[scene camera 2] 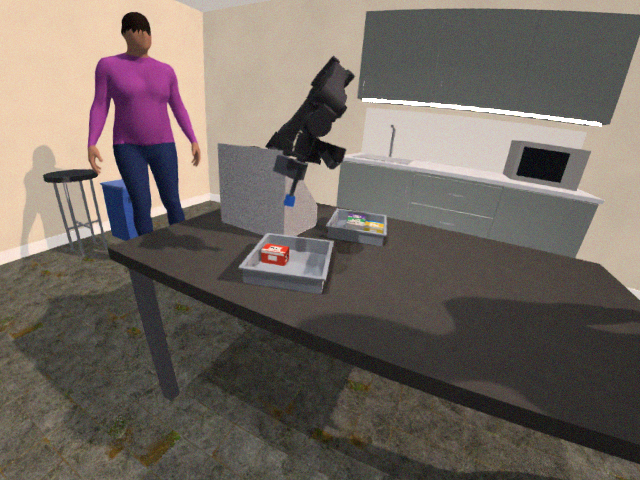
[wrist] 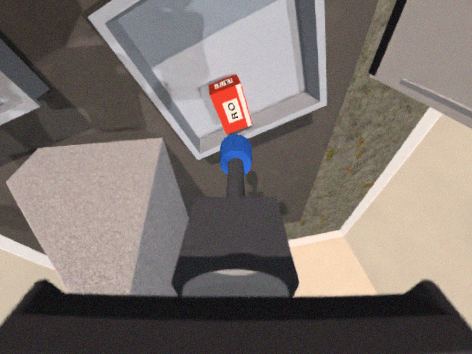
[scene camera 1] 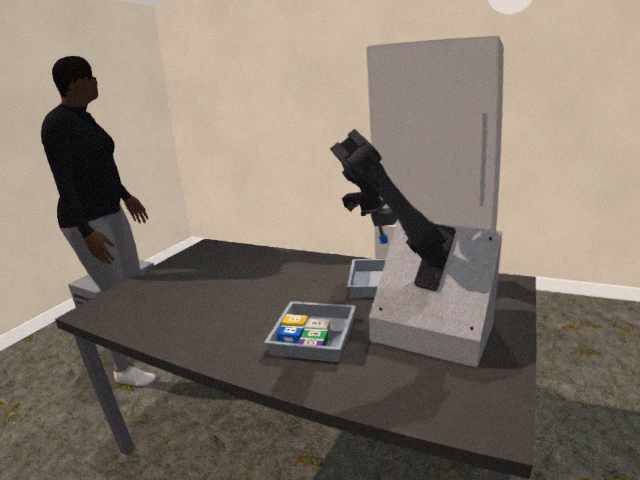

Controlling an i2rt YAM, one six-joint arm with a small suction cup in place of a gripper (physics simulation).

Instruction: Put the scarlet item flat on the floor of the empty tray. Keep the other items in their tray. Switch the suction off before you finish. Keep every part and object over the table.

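Seen in the pictures: hand, its tool point: [scene camera 2: 288, 204] [wrist: 235, 149] [scene camera 1: 384, 242]; arm's base, origin of its link: [scene camera 2: 265, 167] [scene camera 1: 435, 257].
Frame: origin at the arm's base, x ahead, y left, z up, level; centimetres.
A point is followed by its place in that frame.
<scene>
The scarlet box [scene camera 2: 275, 254] {x 24.6, y -21.7, z -20.2 cm} [wrist: 231, 106] {x 23.6, y -19.5, z -19.4 cm} lies in the left part of its grey tray [scene camera 2: 283, 283] {x 34.4, y -29.8, z -22.2 cm} [wrist: 312, 60] {x 30.1, y -31.5, z -20.7 cm}, apart from the tray walls in scene camera 2. It looks flat on the tray's floor. In scene camera 1 this tray [scene camera 1: 360, 295] {x 30.0, y -6.4, z -22.9 cm} is partly behind the arm's base and the box does not show. My suction cup [scene camera 1: 383, 239] [scene camera 2: 289, 200] [wrist: 235, 154] is blue, open and bare, and hangs well above the tray, touching nothing. The second tray [scene camera 1: 305, 353] {x 25.9, y 32.6, z -21.9 cm} [scene camera 2: 356, 237] {x 35.1, y 11.4, z -21.9 cm} holds several boxes, among them a yellow one [scene camera 1: 294, 319] {x 37.2, y 22.7, z -19.1 cm}, a blue one [scene camera 1: 289, 334] {x 34.4, y 29.0, z -20.2 cm} and a green one [scene camera 1: 313, 335] {x 27.6, y 25.9, z -20.1 cm}.
The speckled grey block [scene camera 1: 429, 330] {x -4.3, y 15.0, z -15.3 cm} [scene camera 2: 248, 191] {x -1.2, y -7.8, z -8.3 cm} [wrist: 95, 210] {x 15.0, y -0.2, z -7.8 cm} that bears my arm stands beside both trays. The dark table [scene camera 1: 206, 320] {x 69.7, y 32.6, z -23.9 cm} [scene camera 2: 465, 330] {x 77.8, y -17.1, z -23.9 cm} has an edge near the scarlet box's tray. One person [scene camera 1: 82, 165] [scene camera 2: 136, 103] shows beyond the table in each scene view.
</scene>
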